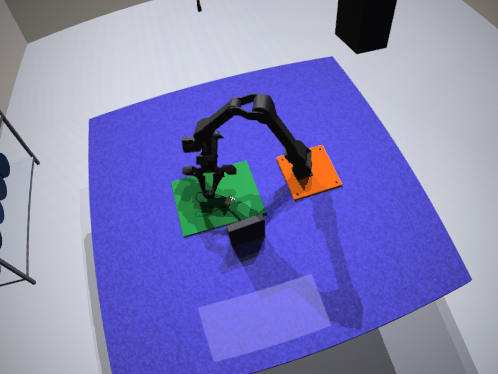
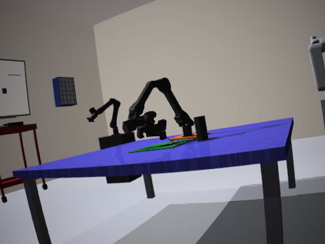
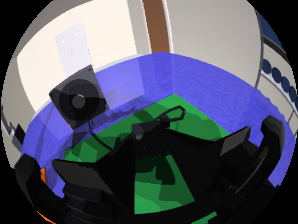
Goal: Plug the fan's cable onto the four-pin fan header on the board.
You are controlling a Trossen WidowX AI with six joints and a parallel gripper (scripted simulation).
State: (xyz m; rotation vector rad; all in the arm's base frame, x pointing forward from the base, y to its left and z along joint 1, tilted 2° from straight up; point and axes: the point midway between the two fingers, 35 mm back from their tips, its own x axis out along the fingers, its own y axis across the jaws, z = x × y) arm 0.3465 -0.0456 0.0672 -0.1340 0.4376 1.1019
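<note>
Now: the green board 7 cm below my gripper tip, 3 cm behind it and 2 cm to the right of it. Round my gripper tip: black fan (18 cm to the left, 7 cm behind); plug (1 cm below); four-pin header (6 cm below, 6 cm behind, 2 cm to the left).
</note>
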